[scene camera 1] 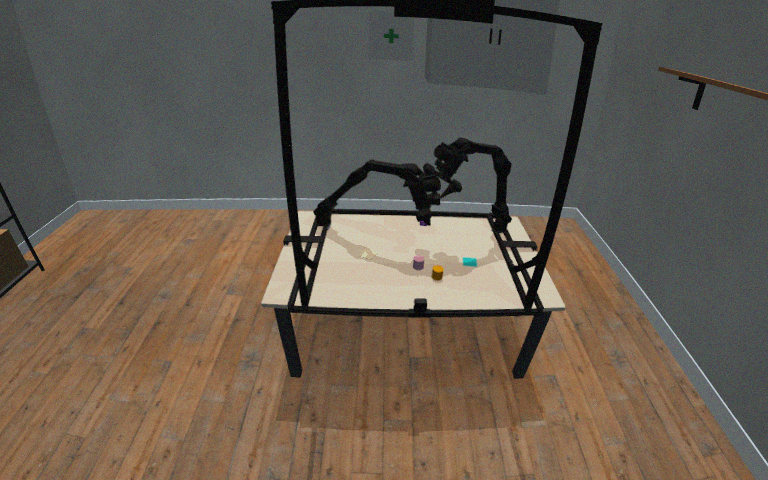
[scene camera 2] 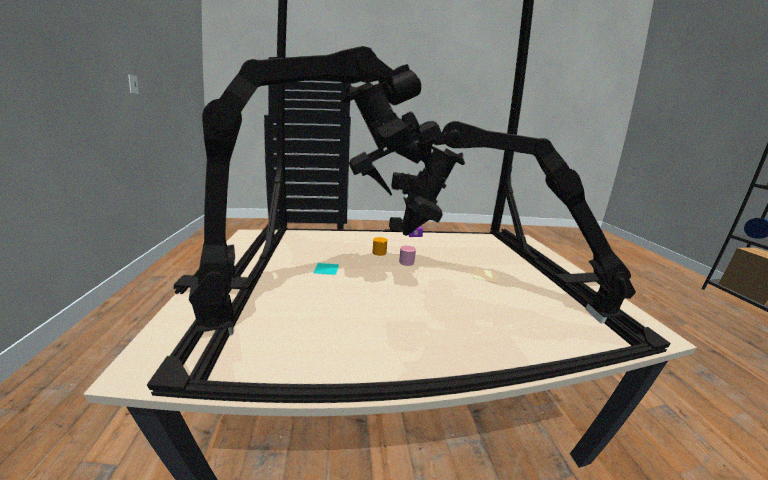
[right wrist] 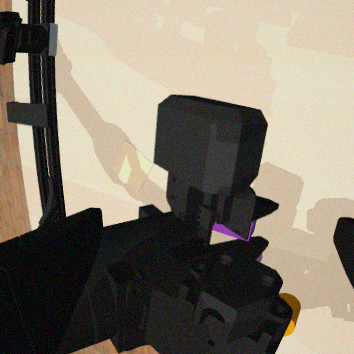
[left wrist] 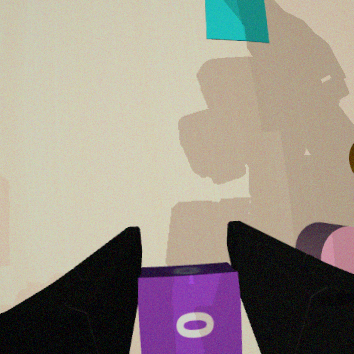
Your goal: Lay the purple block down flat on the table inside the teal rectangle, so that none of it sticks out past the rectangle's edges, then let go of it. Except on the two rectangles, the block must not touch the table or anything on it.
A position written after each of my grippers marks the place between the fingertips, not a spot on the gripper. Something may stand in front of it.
My left gripper (scene camera 2: 403,232) holds a purple block (left wrist: 196,301); nothing else touches it. My right gripper (scene camera 2: 411,184) is open, holding nothing. Also in view: a teal rectangle (left wrist: 230,27).
My left gripper shows as well in the right wrist view (right wrist: 268,222) and in the left wrist view (left wrist: 183,235). My right gripper also shows in the right wrist view (right wrist: 222,225).
